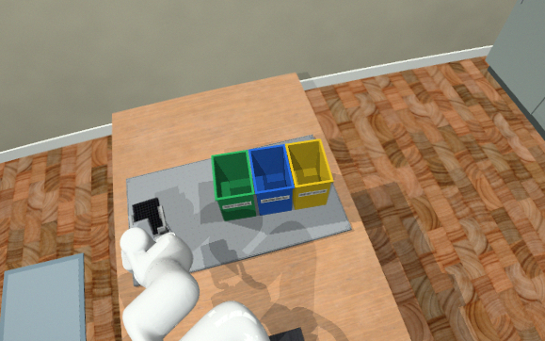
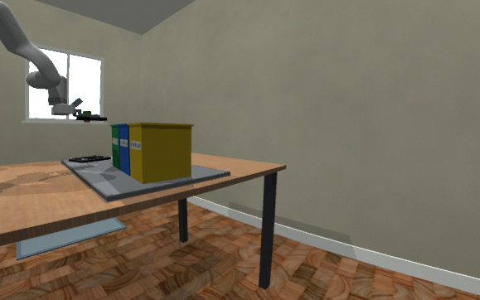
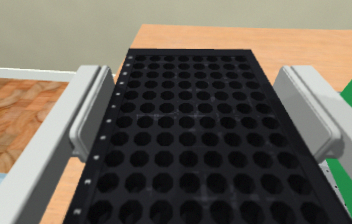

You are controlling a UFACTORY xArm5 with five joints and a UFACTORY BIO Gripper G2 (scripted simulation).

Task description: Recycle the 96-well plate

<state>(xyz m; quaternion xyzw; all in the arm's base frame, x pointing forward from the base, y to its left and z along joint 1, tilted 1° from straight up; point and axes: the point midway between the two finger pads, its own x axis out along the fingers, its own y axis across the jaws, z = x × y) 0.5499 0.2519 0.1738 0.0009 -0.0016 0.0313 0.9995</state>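
My gripper is now 8 cm short of the yellow recycle bin, 55 cm to the left of it and 14 cm above it. The rest, counted from my hand: black 96-well plate: 1 cm below; then green bin: 11 cm ahead, 29 cm to the right, 14 cm below; then black plate nest N1: 3 cm to the left, 22 cm below.
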